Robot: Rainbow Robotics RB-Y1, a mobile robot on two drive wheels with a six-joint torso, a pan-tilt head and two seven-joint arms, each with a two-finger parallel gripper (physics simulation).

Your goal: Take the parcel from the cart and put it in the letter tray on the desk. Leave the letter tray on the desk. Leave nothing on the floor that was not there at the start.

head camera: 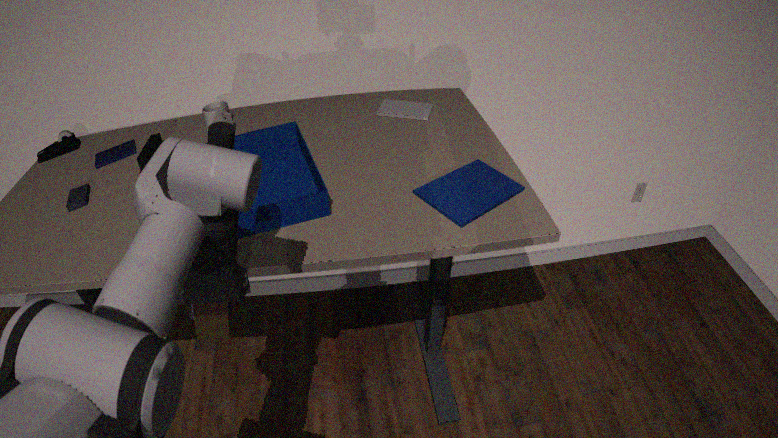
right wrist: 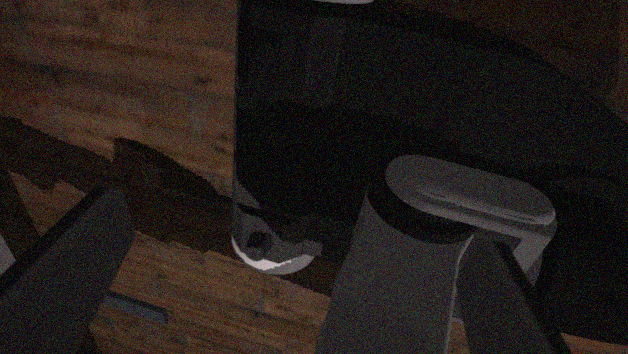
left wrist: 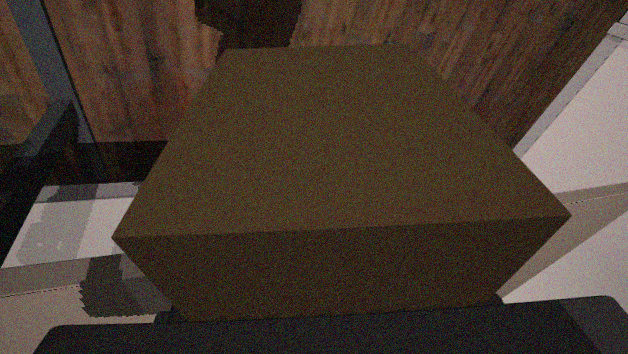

The right gripper shows in the right wrist view (299,238); in the head camera view it is out of frame, in the left wrist view it is out of frame. A brown cardboard parcel shows in the head camera view and in the left wrist view; in the right wrist view it is out of frame. The same spot on the brown cardboard parcel: (head camera: 211,320) is (left wrist: 335,153).
